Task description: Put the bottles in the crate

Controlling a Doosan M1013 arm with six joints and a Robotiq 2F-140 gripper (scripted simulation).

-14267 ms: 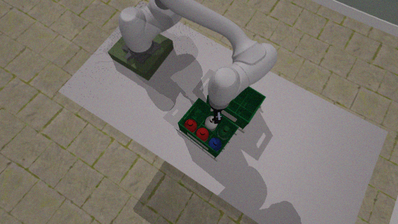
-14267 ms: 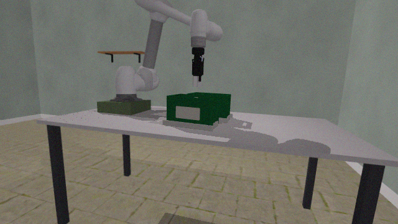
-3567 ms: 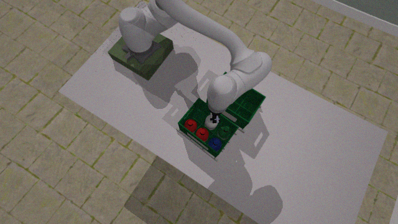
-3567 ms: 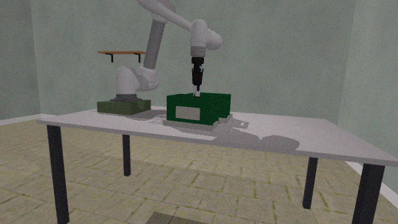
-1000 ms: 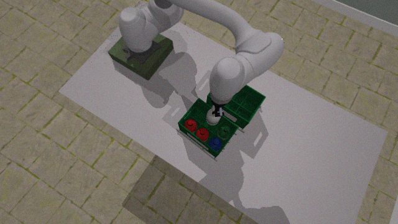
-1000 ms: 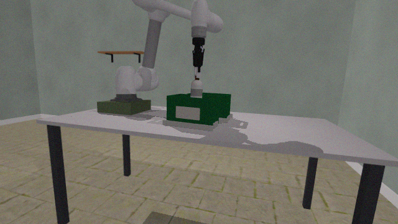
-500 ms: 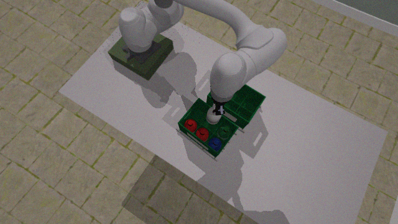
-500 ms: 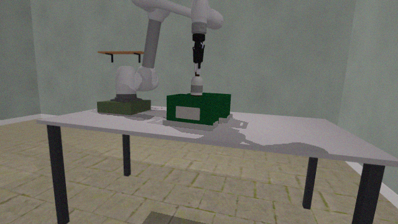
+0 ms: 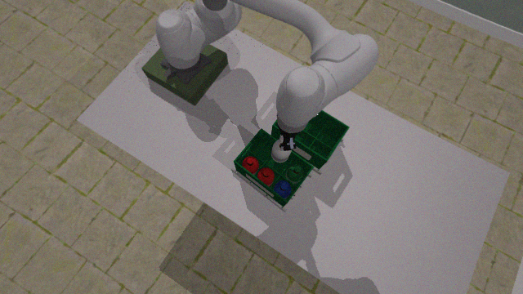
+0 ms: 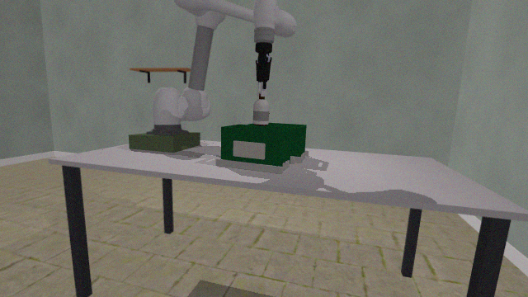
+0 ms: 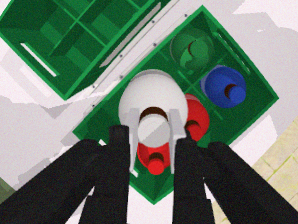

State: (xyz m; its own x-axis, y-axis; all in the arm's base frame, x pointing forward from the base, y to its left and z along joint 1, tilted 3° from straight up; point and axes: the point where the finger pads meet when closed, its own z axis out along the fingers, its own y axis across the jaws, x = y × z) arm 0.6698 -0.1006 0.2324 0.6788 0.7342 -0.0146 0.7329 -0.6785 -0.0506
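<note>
Now: the white-capped bottle 80 mm below my hand. From my hand the other things lie so: green-capped bottle: 90 mm ahead, 10 mm to the left, 260 mm below; pick list: 30 mm ahead, 340 mm to the left, 340 mm below; blue bottle: 90 mm ahead, 90 mm to the right, 260 mm below.
</note>
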